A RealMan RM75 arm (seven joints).
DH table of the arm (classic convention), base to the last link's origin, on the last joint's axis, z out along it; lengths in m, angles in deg. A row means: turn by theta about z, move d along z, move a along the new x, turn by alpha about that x. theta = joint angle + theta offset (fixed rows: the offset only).
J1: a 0; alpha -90; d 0.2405; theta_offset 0
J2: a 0; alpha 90; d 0; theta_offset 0
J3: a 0; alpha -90; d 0.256; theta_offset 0
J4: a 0; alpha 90; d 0; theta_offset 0
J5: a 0; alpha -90; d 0.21; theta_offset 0
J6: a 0; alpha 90; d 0; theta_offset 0
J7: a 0; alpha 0; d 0.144; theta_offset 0
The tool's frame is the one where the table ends.
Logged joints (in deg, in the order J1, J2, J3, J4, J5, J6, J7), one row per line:
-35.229 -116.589 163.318 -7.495 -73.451 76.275 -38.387
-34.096 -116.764 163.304 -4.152 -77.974 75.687 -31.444
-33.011 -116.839 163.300 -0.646 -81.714 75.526 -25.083
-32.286 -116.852 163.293 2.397 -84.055 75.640 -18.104
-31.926 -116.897 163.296 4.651 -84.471 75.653 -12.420
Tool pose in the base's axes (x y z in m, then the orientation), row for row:
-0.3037 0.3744 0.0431 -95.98 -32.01 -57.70
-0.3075 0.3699 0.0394 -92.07 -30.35 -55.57
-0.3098 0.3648 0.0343 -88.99 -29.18 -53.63
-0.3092 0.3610 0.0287 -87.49 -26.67 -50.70
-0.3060 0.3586 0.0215 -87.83 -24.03 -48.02
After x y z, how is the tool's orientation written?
As a rotation vector, in degrees.
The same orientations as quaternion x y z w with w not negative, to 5 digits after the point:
-0.70063 -0.23367 -0.42120 0.52641
-0.68205 -0.22483 -0.41166 0.56107
-0.66677 -0.21864 -0.40183 0.58835
-0.66184 -0.20175 -0.38353 0.61169
-0.66745 -0.18261 -0.36492 0.62290

